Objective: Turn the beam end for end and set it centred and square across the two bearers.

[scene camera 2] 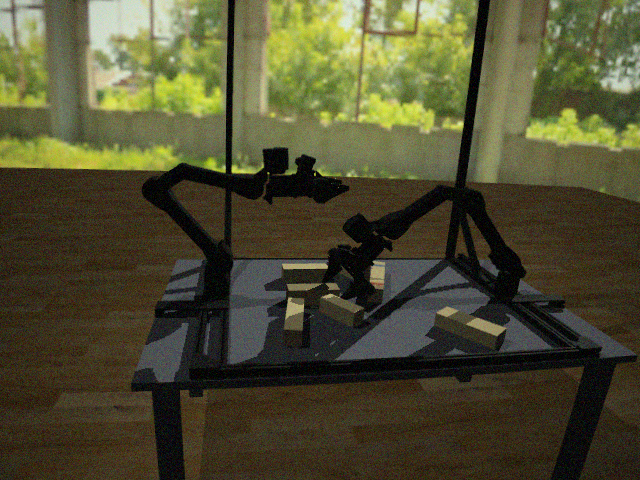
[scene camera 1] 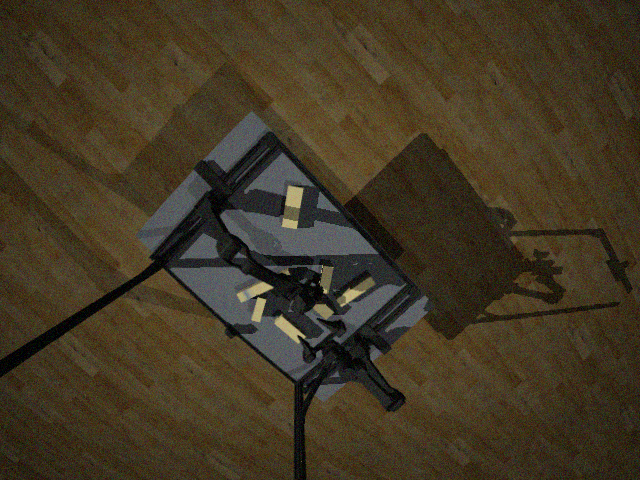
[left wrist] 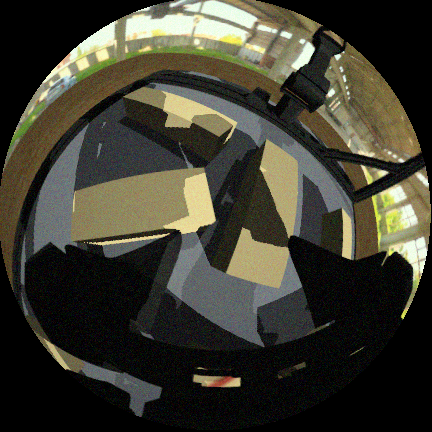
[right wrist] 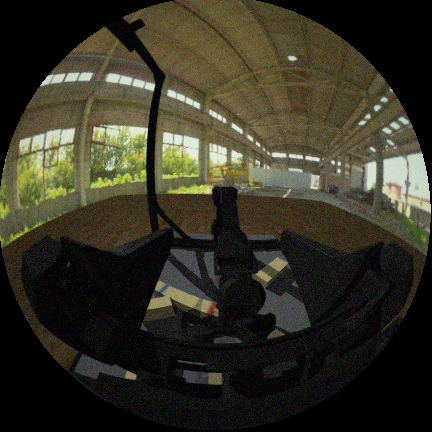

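Pixels of known places: left gripper, fingertip midpoint: (scene camera 2: 330,292) (left wrist: 237,239); right gripper, fingertip midpoint: (scene camera 2: 345,185) (scene camera 1: 307,327) (right wrist: 228,234); left arm's base, link origin: (scene camera 2: 506,290) (scene camera 1: 211,202); right arm's base, link origin: (scene camera 2: 215,295) (scene camera 1: 356,342) (left wrist: 282,116).
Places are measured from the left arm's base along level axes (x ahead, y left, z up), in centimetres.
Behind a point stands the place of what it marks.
The beam, a long pale block with a blue band and a red band, shows partly (scene camera 1: 254,290) @(x 39.4, y -13.8, z 2.5 cm) (scene camera 2: 377,272) @(x 40.8, y -10.9, z 2.5 cm) (right wrist: 187,300) @(x 41.9, y -8.8, z 2.5 cm); the left arm hides some of it. The left wrist view catches its red mark (left wrist: 220,381) @(x 44.9, y -1.6, z 2.5 cm). My left gripper (scene camera 1: 328,294) (scene camera 2: 345,289) (left wrist: 237,239) @(x 59.1, y 3.0, z 1.8 cm) is open, low over the cluster of plain blocks. One plain block (scene camera 1: 326,277) @(x 57.0, y 12.5, z 2.5 cm) (scene camera 2: 341,310) @(x 58.4, y 14.4, z 1.5 cm) (left wrist: 135,207) @(x 57.7, y 10.8, z 2.5 cm) lies beside its fingers; another (scene camera 1: 324,310) @(x 67.5, y 1.3, z 2.8 cm) (scene camera 2: 310,291) @(x 65.0, y 3.5, z 2.4 cm) (left wrist: 257,265) @(x 57.7, y 1.2, z 2.8 cm) lies close by. I cannot tell which blocks are the two bearers. My right gripper (scene camera 1: 309,329) @(x 56.5, y 0.1, z 32.5 cm) (scene camera 2: 345,188) @(x 56.5, y 0.1, z 32.5 cm) is open, high above the table.
Other pale blocks lie around: one (scene camera 1: 293,206) @(x 25.5, y 23.7, z 1.8 cm) (scene camera 2: 470,328) @(x 27.1, y 26.2, z 1.3 cm) (right wrist: 272,270) @(x 27.2, y 22.3, z 1.9 cm) apart from the cluster, one (scene camera 1: 356,290) @(x 70.8, y 17.7, z 2.5 cm) (scene camera 2: 293,320) @(x 72.0, y 21.3, z 2.5 cm) (left wrist: 180,115) @(x 68.5, y 13.6, z 2.5 cm) near the table's edge, one (scene camera 1: 289,329) @(x 63.1, y -16.1, z 2.8 cm) (scene camera 2: 305,271) @(x 63.9, y -13.7, z 1.9 cm) near the right gripper, and one (scene camera 1: 258,310) @(x 46.6, y -18.6, z 4.4 cm) (right wrist: 160,307) @(x 47.1, y -15.5, z 4.1 cm) near the beam. Dark rails frame the table.
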